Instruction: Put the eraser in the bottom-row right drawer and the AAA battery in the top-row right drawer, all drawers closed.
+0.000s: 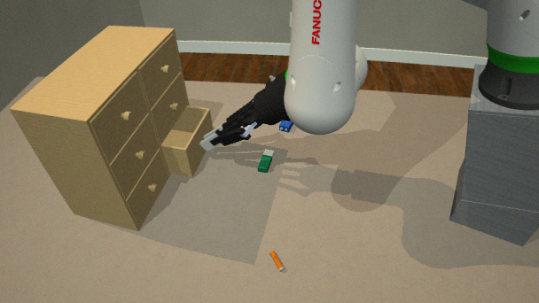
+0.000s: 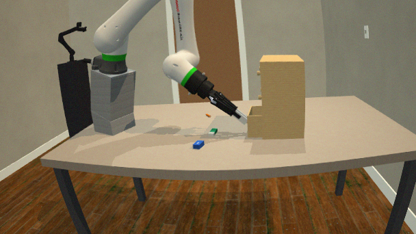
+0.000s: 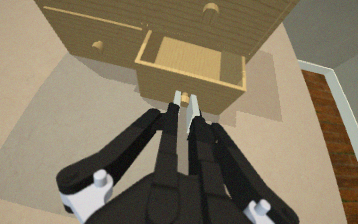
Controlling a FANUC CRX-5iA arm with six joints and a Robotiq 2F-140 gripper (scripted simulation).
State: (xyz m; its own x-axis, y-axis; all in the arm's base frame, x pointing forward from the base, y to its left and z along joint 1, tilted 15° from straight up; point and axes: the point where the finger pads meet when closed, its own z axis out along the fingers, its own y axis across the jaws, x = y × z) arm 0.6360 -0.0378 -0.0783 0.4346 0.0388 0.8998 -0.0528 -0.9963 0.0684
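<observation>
The white eraser lies 12 cm behind my hand, 1 cm to the right of it and 6 cm below it. Round my hand: orange AAA battery (19 cm behind, 25 cm to the left, 6 cm below); then small blue block (15 cm behind, 14 cm to the right, 6 cm below).
</observation>
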